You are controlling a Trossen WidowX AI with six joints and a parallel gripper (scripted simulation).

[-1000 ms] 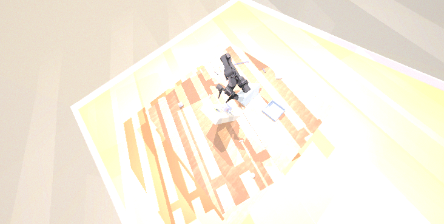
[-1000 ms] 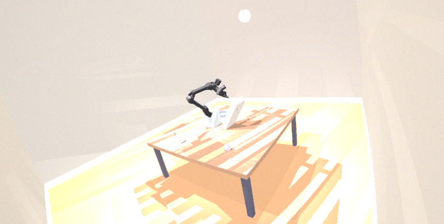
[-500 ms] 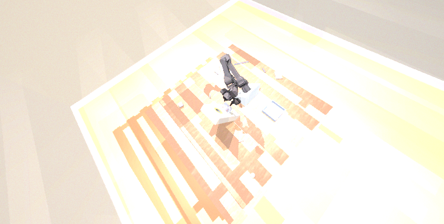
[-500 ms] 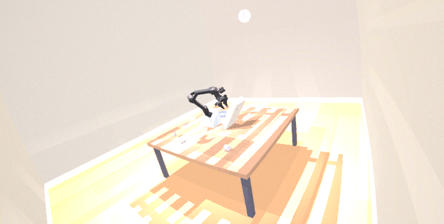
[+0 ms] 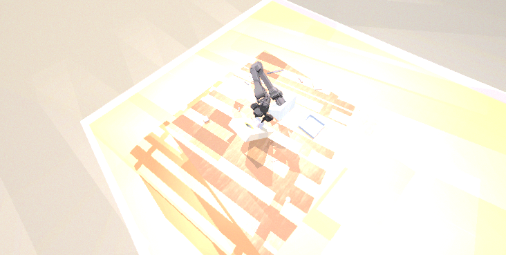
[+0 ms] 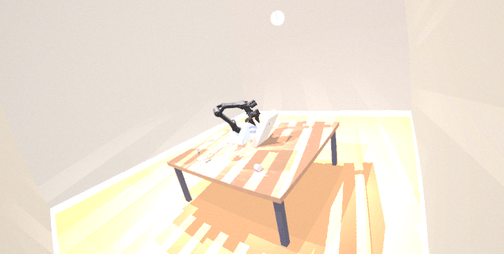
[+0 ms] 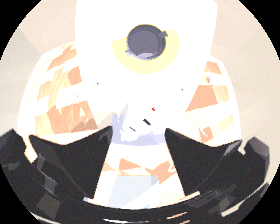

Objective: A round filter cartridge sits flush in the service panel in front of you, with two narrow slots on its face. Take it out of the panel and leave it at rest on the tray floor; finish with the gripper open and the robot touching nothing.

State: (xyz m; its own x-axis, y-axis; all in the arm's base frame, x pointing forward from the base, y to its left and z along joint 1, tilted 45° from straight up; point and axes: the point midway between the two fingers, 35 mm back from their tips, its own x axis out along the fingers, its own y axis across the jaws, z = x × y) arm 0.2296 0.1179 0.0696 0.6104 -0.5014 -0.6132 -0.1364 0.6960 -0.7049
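The filter cartridge is 20 mm below my gripper tip and 20 mm ahead of it. The rest, counted from my gripper tip: tray (350 mm behind, 240 mm to the left, 180 mm below); then service panel (60 mm ahead, 40 mm below, 10 mm to the left).
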